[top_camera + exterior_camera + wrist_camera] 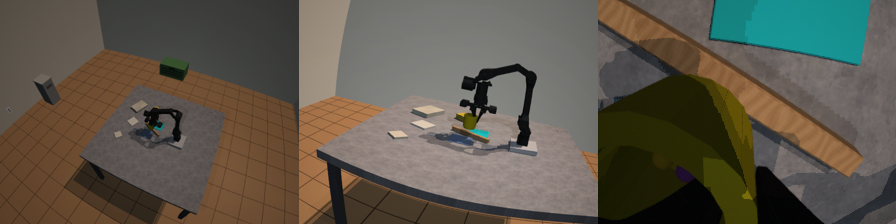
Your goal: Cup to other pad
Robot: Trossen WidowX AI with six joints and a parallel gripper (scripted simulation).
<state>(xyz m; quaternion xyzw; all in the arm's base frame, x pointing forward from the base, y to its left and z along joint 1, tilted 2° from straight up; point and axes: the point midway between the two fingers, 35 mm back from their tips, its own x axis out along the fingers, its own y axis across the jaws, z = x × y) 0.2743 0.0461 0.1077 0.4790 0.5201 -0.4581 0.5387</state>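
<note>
The cyan pad is 11 cm to the right of my gripper tip, 9 cm below it and 1 cm behind it. From my gripper tip the other things lie so: cup 2 cm ahead; marble 3 cm ahead, 2 cm to the left, 2 cm below; wooden bar 9 cm below, 2 cm to the right, 2 cm ahead.
</note>
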